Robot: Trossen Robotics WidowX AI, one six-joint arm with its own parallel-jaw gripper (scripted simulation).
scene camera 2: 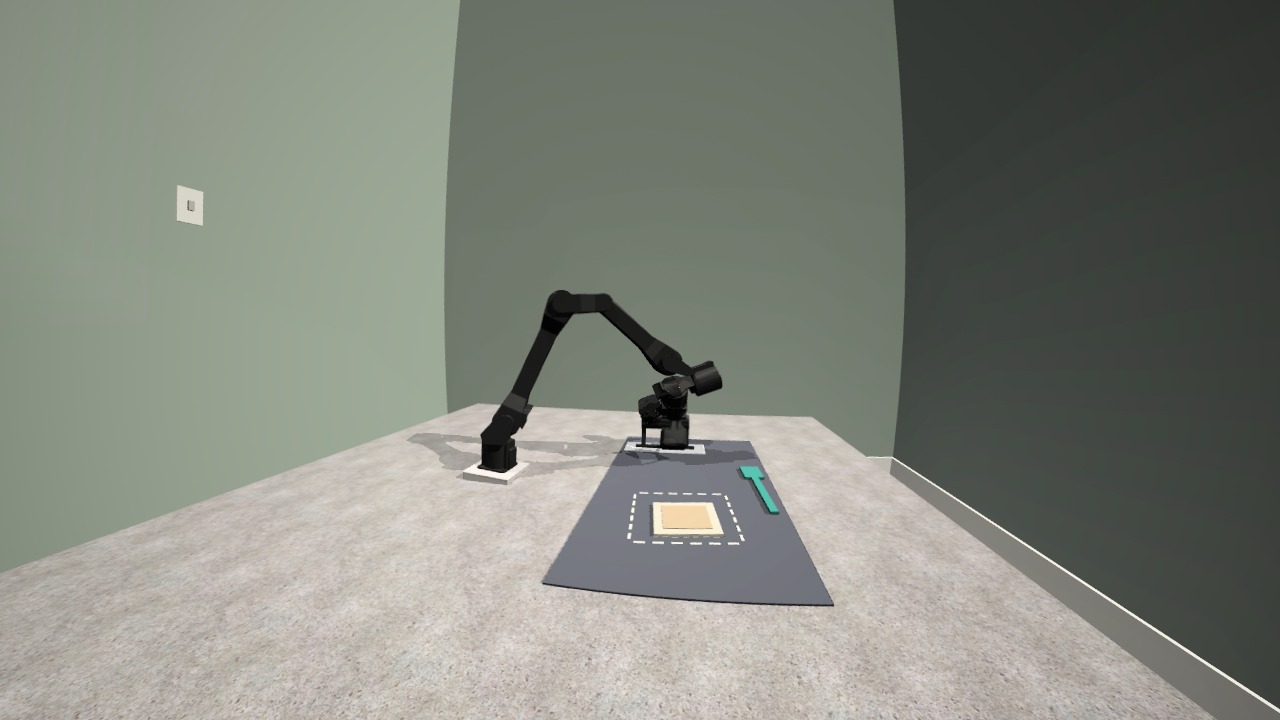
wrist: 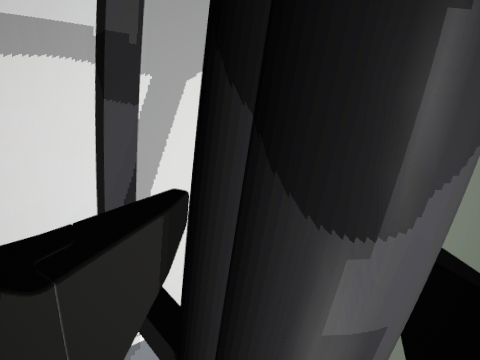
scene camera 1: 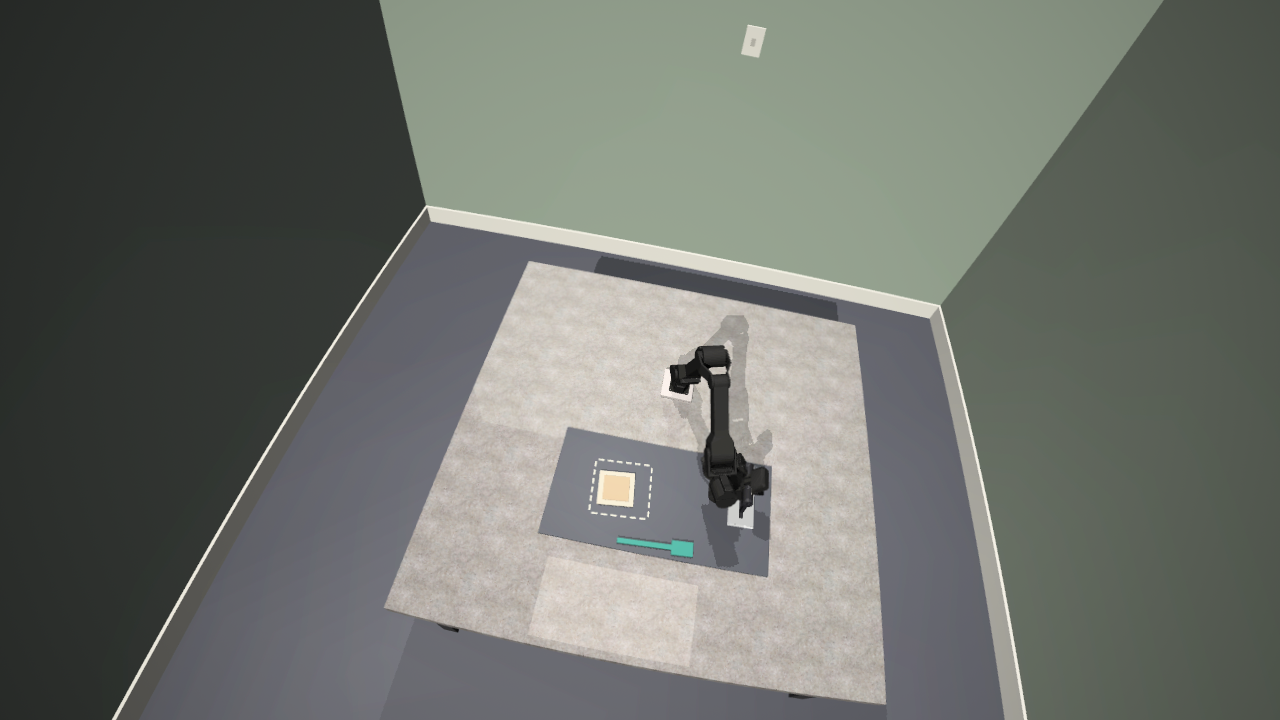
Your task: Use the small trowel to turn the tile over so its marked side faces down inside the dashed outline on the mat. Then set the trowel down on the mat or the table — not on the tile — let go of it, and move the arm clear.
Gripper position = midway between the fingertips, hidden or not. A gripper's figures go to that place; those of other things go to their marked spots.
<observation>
My gripper [scene camera 2: 673, 427]: 98 cm from the lens. A beige tile [scene camera 2: 691, 520]: 62 cm from the lens. A dark mat [scene camera 2: 772, 565] is 55 cm from the lens. The marked spots on the dark mat and the beige tile are 15 cm apart.
</observation>
